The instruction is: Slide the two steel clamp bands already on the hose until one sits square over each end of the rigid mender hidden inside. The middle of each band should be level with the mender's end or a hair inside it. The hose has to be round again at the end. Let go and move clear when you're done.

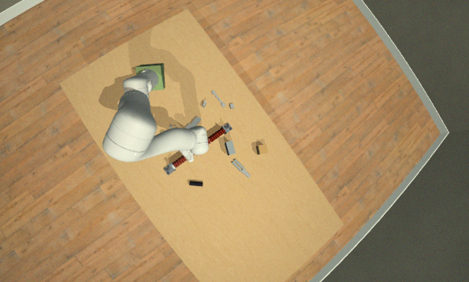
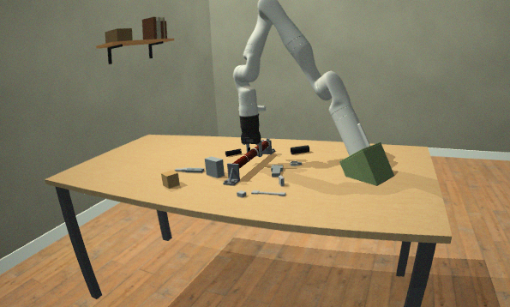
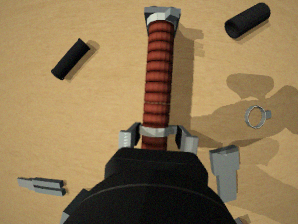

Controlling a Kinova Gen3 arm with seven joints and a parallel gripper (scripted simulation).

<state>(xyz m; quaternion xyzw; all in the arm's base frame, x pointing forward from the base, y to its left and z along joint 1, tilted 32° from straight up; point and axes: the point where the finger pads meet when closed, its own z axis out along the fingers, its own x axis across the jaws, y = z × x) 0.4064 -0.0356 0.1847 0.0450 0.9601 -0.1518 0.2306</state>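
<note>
Now: the grey block 140 mm to the left of my hand, 130 mm ahead of it and 20 mm below it. From my hand the other things lie so: wrench: 310 mm to the left, 120 mm behind, 50 mm below; wooden cube: 270 mm to the left, 270 mm ahead, 30 mm below.
</note>
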